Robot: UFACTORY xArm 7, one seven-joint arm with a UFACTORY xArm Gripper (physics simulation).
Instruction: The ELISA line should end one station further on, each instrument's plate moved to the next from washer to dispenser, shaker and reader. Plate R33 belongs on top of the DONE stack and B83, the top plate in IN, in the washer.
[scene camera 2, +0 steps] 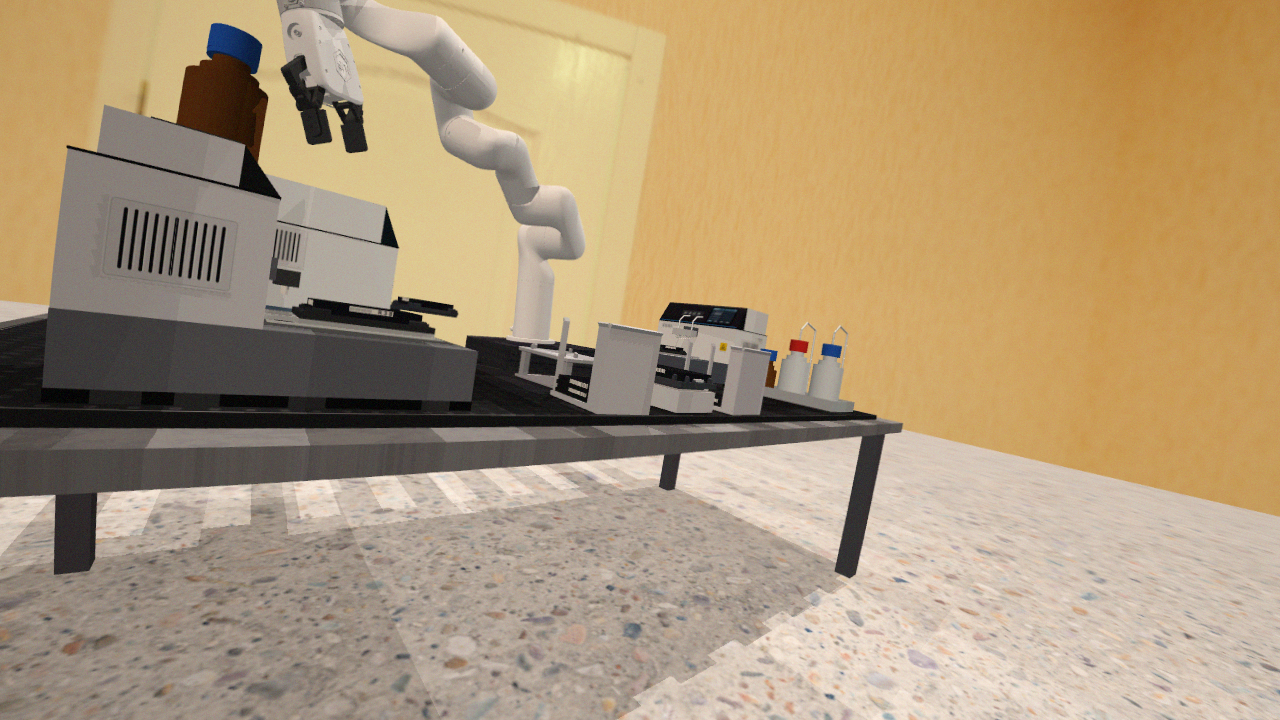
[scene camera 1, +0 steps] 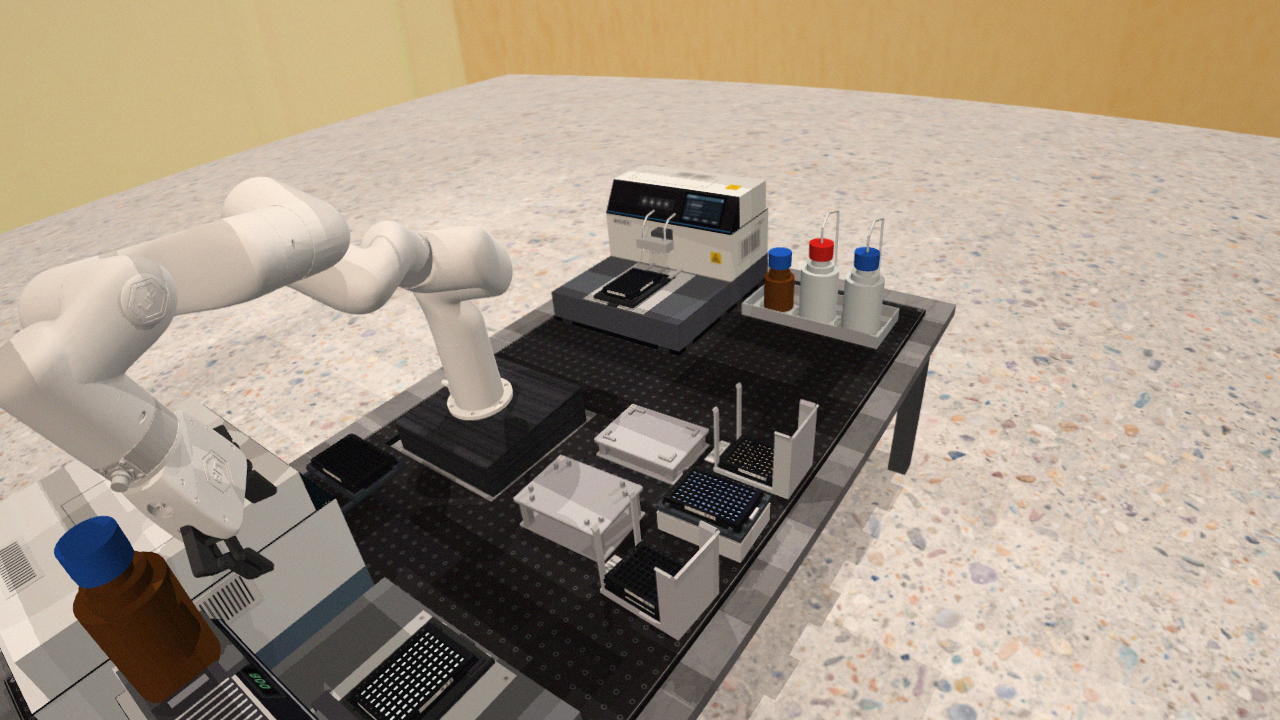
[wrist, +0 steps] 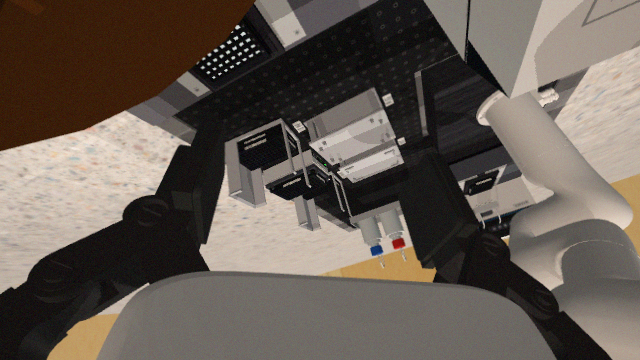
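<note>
My gripper is open and empty, high beside the amber bottle and above the near instruments. A clear-welled plate lies on the near instrument, which looks like the dispenser. A dark plate lies on the carrier of the white instrument behind, likely the reader. A blue-welled plate lies on the small shaker. A dark plate lies on the far washer. Plates stand in the near stack and far stack; labels are unreadable.
The amber bottle stands on the near instrument and fills the wrist view's upper left. White raised platforms stand between the arm base and the stacks. A bottle tray is at the far right. Tall guides flank both stacks.
</note>
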